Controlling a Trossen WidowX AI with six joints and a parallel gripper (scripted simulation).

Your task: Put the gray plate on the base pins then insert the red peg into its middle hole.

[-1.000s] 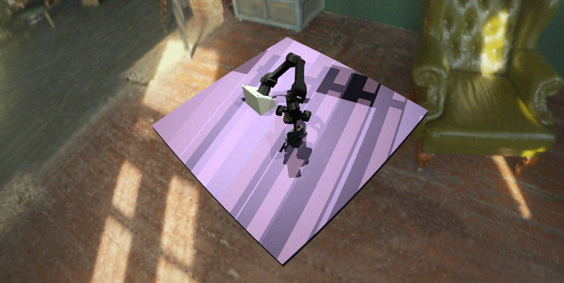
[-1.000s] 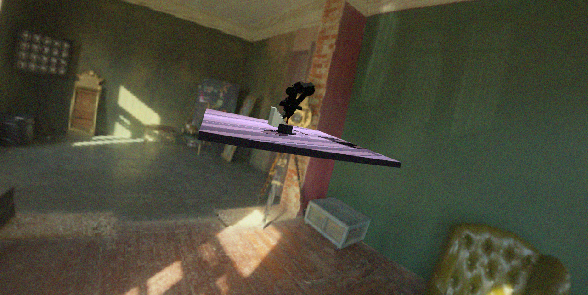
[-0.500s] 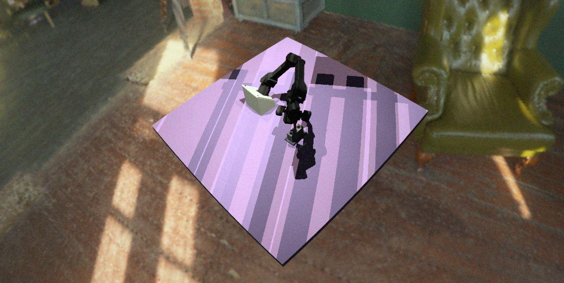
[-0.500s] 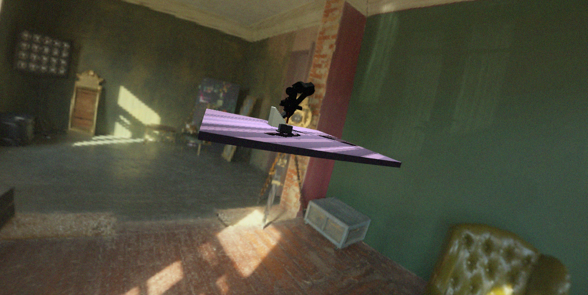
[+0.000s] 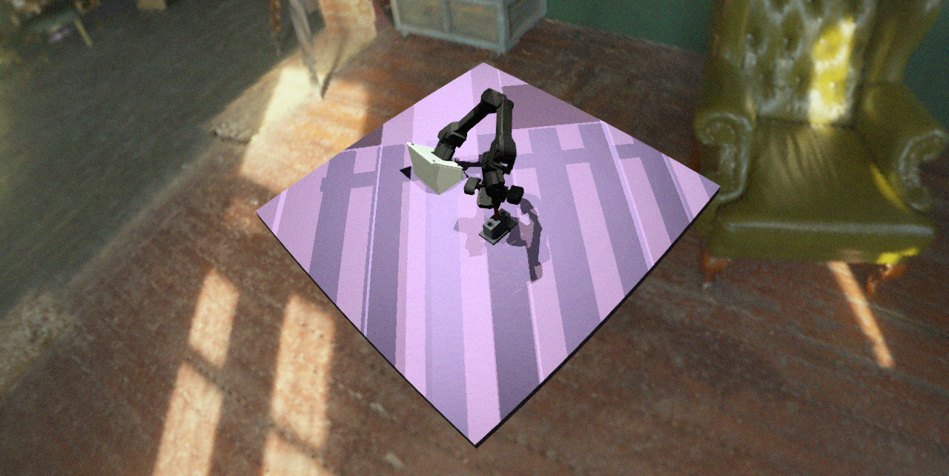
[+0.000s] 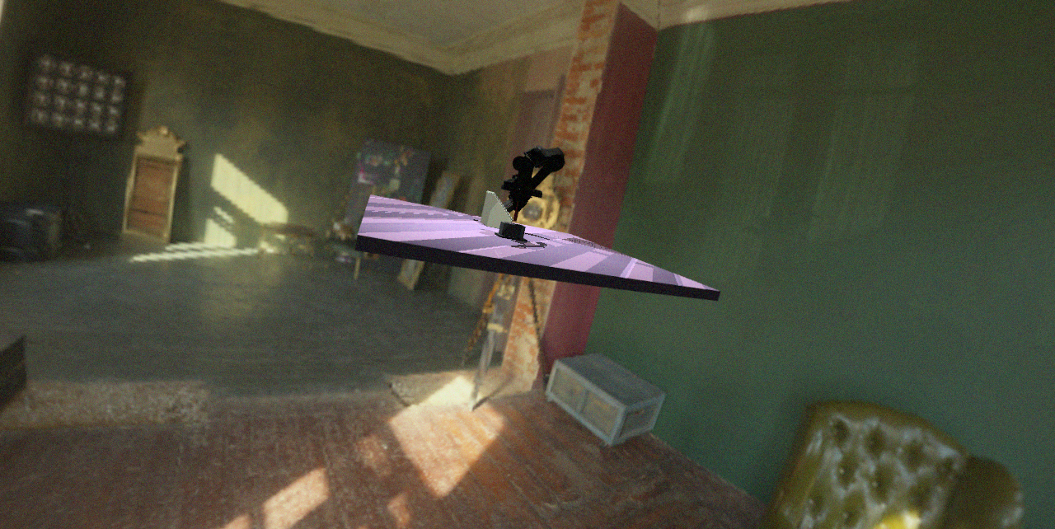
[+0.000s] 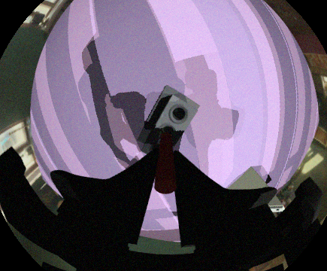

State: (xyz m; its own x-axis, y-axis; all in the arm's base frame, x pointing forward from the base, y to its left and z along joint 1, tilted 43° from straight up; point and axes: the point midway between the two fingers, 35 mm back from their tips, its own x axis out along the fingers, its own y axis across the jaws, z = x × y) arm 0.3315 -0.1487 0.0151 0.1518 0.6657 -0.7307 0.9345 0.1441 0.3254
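Now: the gray plate 7 cm below my gripper tip. The rest, counted from my gripper tip: red peg (right at my gripper tip).
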